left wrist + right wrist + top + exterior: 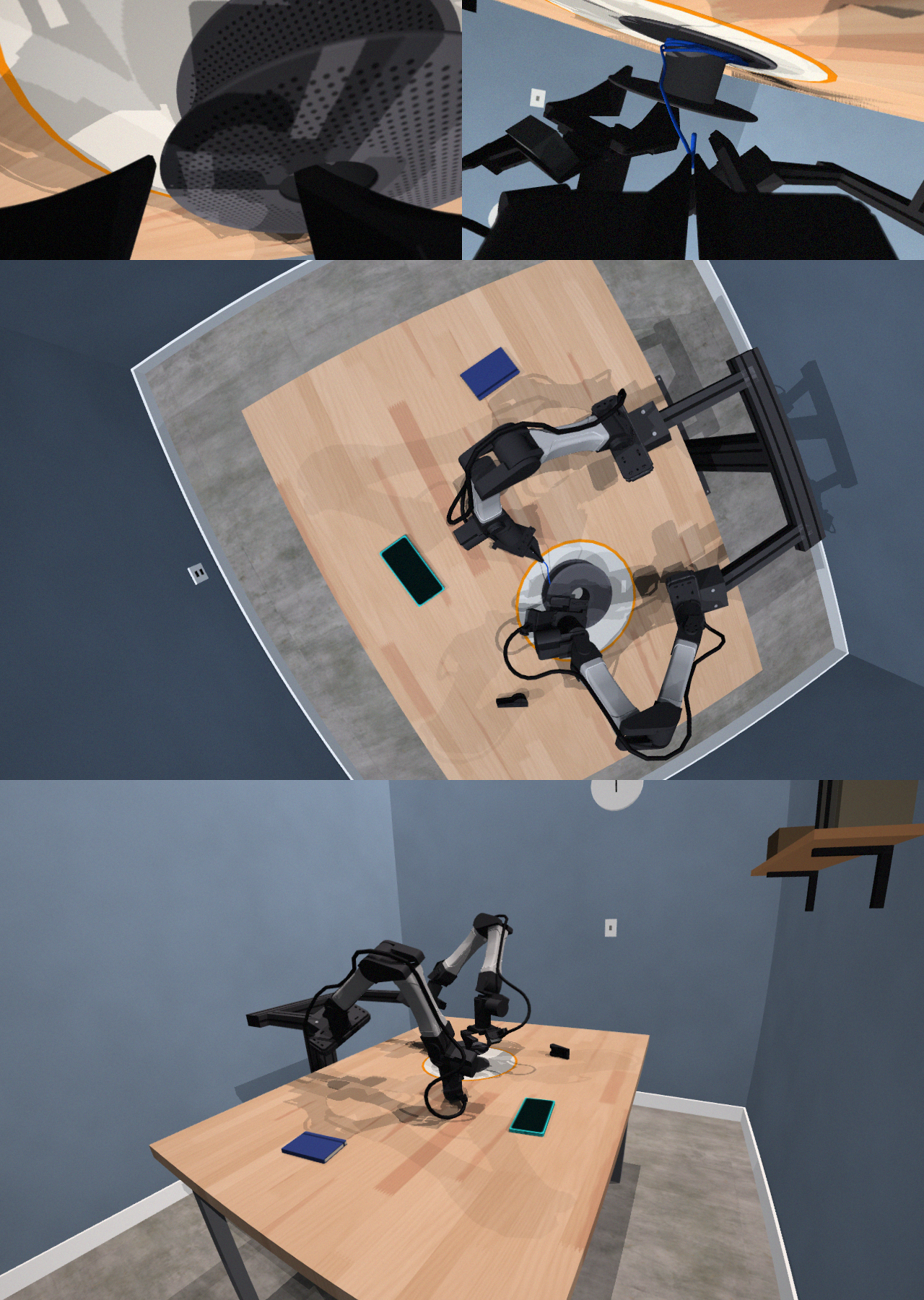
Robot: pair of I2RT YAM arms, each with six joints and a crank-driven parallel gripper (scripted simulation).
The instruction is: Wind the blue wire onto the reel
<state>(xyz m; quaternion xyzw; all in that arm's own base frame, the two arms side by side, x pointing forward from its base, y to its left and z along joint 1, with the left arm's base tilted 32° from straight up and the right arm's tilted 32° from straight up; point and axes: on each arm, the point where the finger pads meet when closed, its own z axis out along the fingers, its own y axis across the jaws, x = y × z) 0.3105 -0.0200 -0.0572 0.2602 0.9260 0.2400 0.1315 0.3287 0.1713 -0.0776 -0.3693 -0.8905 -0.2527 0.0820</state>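
Note:
Now: left hand 4 cm past the dark grey reel, 5 cm to the left of it and 2 cm above it. From my left hand the other things lie so: orange painted ring 3 cm behind, 1 cm to the right, 6 cm below; black clip-like object 26 cm ahead, 17 cm to the left, 4 cm below.

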